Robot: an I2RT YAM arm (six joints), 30 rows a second.
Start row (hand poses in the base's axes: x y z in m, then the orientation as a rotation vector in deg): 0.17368, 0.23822, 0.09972, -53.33, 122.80, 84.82
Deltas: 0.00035, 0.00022, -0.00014, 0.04, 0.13, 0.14; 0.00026, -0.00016, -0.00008, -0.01, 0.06, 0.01; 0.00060, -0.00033, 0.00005, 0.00, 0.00, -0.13; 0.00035, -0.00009, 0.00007, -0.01, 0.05, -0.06; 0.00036, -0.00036, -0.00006, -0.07, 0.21, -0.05; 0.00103, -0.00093, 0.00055, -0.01, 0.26, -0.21; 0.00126, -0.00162, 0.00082, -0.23, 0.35, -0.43; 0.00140, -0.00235, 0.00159, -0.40, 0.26, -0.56; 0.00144, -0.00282, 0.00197, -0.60, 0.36, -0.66; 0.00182, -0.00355, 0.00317, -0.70, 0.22, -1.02; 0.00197, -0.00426, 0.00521, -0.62, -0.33, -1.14; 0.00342, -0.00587, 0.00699, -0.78, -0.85, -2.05
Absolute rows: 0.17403, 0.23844, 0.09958, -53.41, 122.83, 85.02; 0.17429, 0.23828, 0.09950, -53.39, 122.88, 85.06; 0.17489, 0.23795, 0.09955, -53.23, 122.90, 85.00; 0.17524, 0.23786, 0.09962, -53.13, 122.95, 85.00; 0.17560, 0.23750, 0.09956, -52.98, 123.17, 85.07; 0.17663, 0.23657, 0.10011, -52.59, 123.39, 85.16; 0.17789, 0.23495, 0.10093, -51.95, 123.92, 85.01; 0.17929, 0.23260, 0.10252, -51.26, 124.55, 84.56; 0.18073, 0.22978, 0.10449, -50.46, 125.45, 83.95; 0.18255, 0.22623, 0.10766, -49.33, 126.38, 82.96; 0.18452, 0.22197, 0.11287, -48.32, 126.83, 81.58; 0.18794, 0.21610, 0.11986, -46.53, 127.12, 79.25
